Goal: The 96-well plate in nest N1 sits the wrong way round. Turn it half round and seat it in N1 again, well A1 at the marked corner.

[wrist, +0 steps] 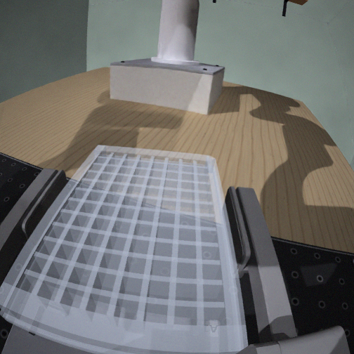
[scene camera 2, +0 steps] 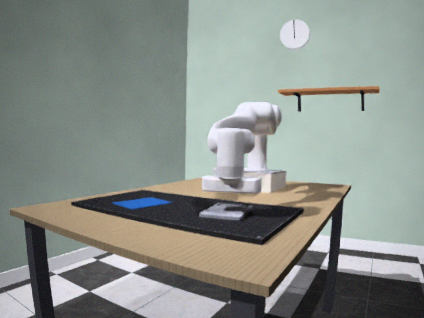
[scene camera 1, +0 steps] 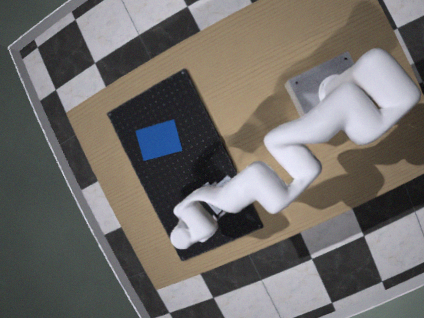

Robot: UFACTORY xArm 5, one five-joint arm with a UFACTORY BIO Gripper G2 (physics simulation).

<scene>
I see my gripper (scene camera 2: 240, 185) and a 96-well plate (wrist: 137, 245).
Scene camera 2 does not show the 96-well plate, which is hidden by my gripper.
</scene>
